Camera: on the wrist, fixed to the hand. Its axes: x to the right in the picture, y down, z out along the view.
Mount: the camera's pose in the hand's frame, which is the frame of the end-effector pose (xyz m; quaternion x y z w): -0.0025 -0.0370 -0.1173 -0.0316 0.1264 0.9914 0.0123
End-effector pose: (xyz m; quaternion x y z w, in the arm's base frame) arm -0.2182 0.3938 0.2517 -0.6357 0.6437 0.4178 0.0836
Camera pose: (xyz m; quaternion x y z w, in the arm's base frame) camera -0.1352 0.3259 0.3120 -0.5749 -0.6355 -0.0280 0.5146
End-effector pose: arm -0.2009 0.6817 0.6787 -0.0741 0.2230 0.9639 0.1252
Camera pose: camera -0.1781 0.6607 0.5596 -0.0944 -0.0616 -0.1337 0.9846
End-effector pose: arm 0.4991 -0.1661 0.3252 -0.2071 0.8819 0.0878 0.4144
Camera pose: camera 0.4353 -0.2369 0.4029 -0.8475 -0.2658 -0.4136 0.2000
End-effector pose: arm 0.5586 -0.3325 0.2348 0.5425 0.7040 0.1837 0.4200
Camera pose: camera 0.4435 -0.3244 0.2774 -0.6681 0.4819 -0.5094 0.2488
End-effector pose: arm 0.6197 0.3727 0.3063 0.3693 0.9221 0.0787 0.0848
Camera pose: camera 0.5716 0.3348 0.4130 -0.9061 0.3465 -0.1609 0.1819
